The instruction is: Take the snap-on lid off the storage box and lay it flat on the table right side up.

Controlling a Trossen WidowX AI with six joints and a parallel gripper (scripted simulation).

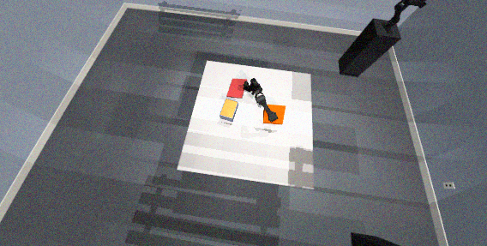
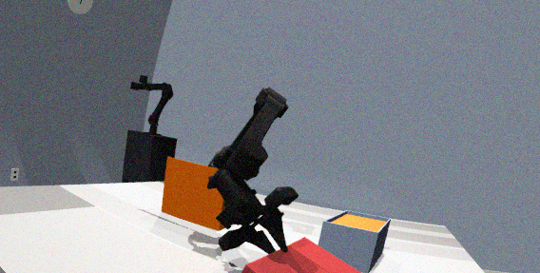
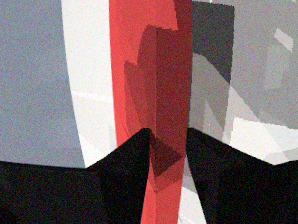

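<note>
My gripper tip is now 8 cm short of the red lid, 2 cm above it and 1 cm to the left of it. Also, from my gripper tip: storage box: 28 cm to the left, 11 cm ahead, 1 cm below.
</note>
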